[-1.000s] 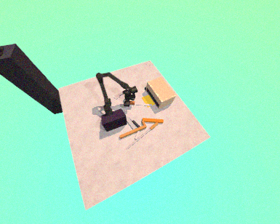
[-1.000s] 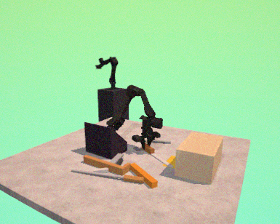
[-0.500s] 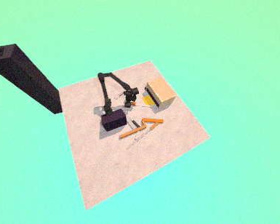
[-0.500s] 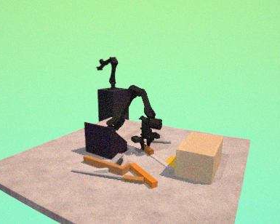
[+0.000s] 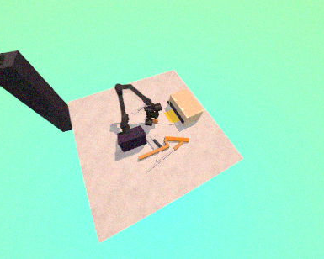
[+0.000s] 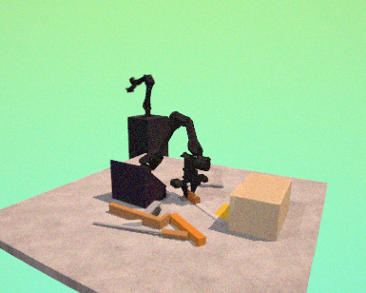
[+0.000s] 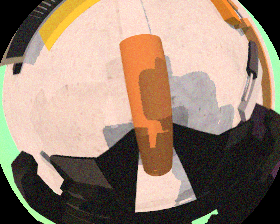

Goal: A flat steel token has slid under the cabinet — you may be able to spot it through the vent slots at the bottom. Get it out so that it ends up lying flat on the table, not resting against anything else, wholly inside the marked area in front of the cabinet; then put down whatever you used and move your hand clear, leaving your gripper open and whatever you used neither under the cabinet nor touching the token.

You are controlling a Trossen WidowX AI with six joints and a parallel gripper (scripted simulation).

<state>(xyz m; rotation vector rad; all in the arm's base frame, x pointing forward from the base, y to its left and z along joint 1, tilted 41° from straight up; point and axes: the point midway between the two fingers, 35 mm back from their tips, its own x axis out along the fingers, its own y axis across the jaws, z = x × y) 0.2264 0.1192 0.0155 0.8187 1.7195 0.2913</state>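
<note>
My gripper tip is 21 cm to the left of the dark-handled tool and 1 cm past it. The rest, counted from my gripper tip: orange bar (26 cm to the right, 18 cm ahead).
</note>
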